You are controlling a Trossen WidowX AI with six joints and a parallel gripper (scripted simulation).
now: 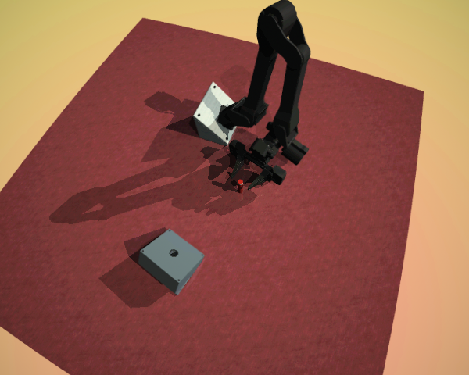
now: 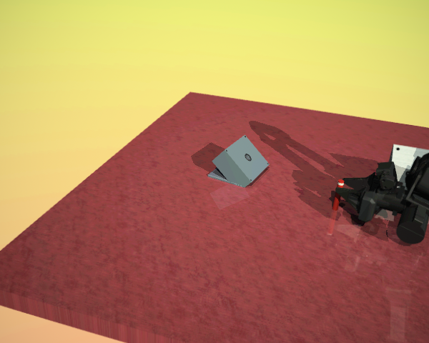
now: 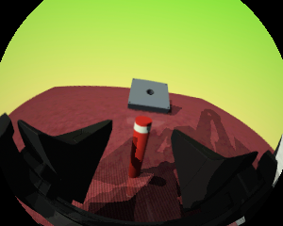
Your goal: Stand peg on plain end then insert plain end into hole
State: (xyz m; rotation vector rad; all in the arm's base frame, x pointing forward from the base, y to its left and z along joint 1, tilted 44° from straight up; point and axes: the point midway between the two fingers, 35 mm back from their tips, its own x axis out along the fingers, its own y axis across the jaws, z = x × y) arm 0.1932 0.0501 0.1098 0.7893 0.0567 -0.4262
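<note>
The red peg is 1 cm below my gripper tip. From my gripper tip the other things lie so: grey sloped panel: 24 cm ahead, 13 cm to the right, 3 cm below.
</note>
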